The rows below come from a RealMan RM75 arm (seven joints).
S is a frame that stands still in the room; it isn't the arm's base.
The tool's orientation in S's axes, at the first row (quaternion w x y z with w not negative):
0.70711 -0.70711 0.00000 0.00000
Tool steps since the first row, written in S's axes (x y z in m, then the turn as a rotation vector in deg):
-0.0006 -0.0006 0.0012 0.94 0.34 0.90
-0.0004 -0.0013 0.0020 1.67 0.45 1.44
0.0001 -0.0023 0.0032 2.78 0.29 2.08
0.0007 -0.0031 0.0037 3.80 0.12 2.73
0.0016 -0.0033 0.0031 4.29 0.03 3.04
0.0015 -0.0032 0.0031 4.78 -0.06 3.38
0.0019 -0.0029 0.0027 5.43 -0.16 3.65
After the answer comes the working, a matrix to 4 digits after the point.
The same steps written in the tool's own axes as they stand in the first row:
-0.0006 -0.0012 -0.0006 0.94 -0.90 0.34
-0.0004 -0.0020 -0.0013 1.67 -1.44 0.45
0.0001 -0.0032 -0.0023 2.78 -2.08 0.29
0.0007 -0.0037 -0.0031 3.80 -2.73 0.12
0.0016 -0.0031 -0.0033 4.29 -3.04 0.03
0.0015 -0.0031 -0.0032 4.78 -3.38 -0.06
0.0019 -0.0027 -0.0029 5.43 -3.65 -0.16

The tool's axes in the first row as the columns of a matrix, in S's axes (rounded; the answer above uses it unrounded):
1.0000 0.0000 0.0000
0.0000 0.0000 1.0000
0.0000 -1.0000 0.0000

